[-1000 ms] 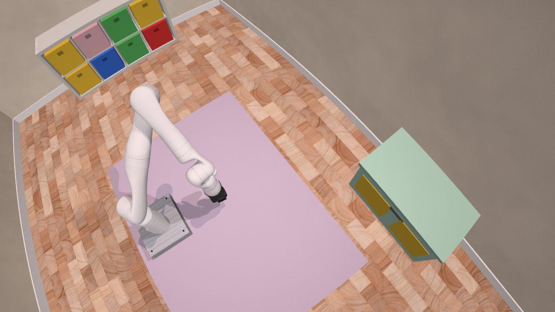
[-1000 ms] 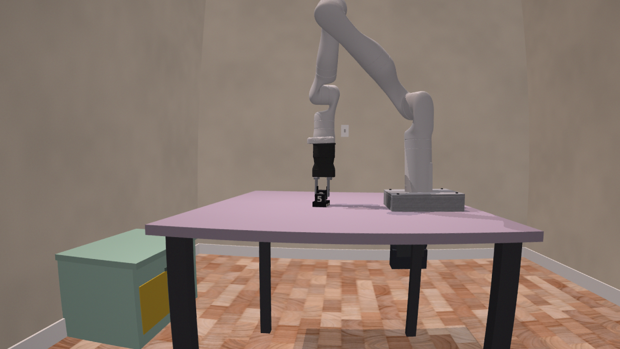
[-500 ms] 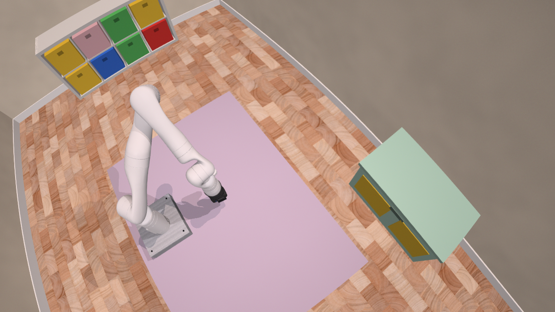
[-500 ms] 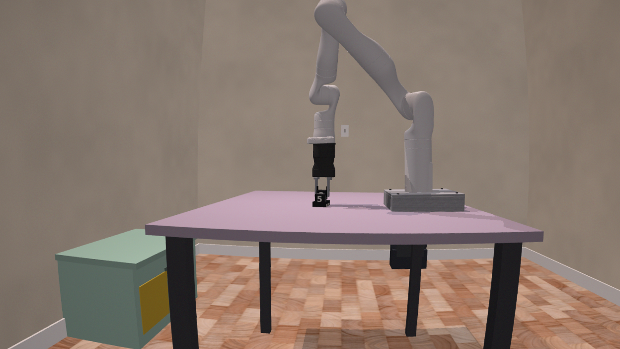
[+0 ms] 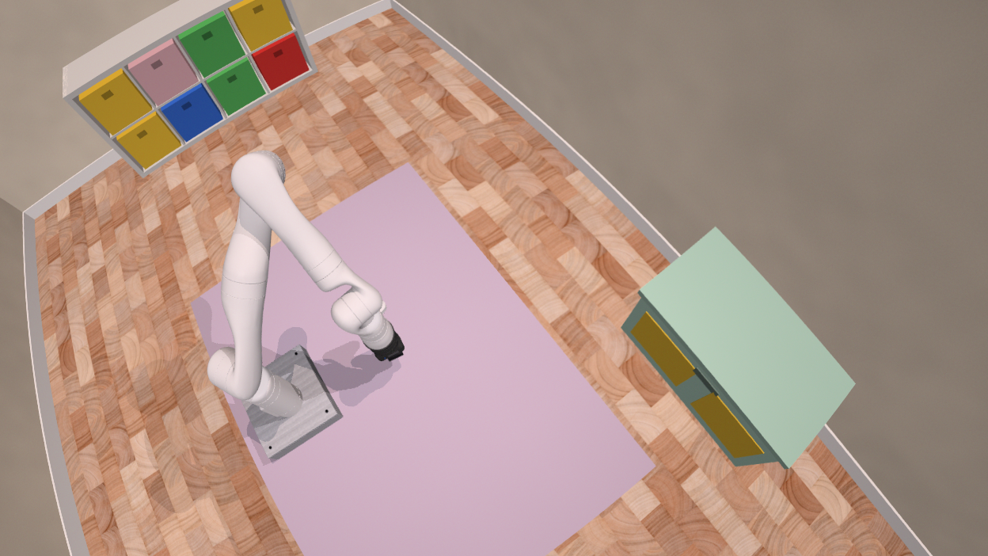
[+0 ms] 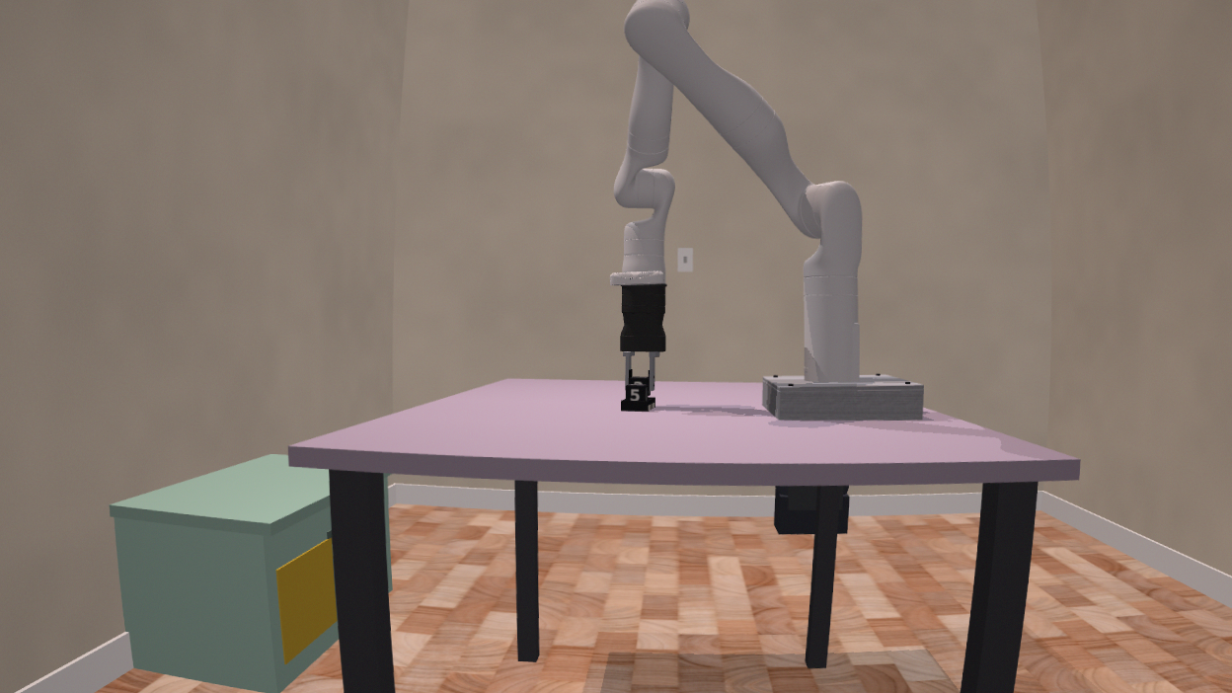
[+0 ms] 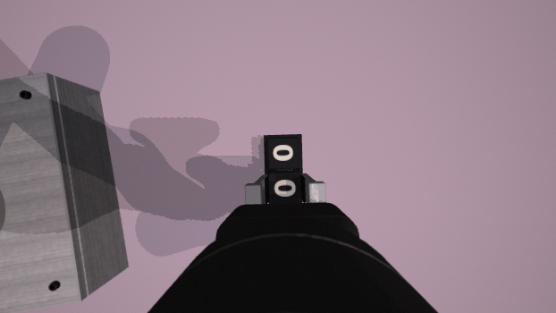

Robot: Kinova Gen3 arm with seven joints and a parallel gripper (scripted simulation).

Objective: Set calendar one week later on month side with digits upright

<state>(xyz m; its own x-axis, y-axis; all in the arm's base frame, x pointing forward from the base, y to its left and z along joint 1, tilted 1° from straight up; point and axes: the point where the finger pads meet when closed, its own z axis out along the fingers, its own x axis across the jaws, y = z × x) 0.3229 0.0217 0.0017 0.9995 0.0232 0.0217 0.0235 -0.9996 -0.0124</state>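
Right now the black calendar tray is 2 cm to the left of my hand and 4 cm below it. The rest, counted from my hand: cube: 1 cm below.
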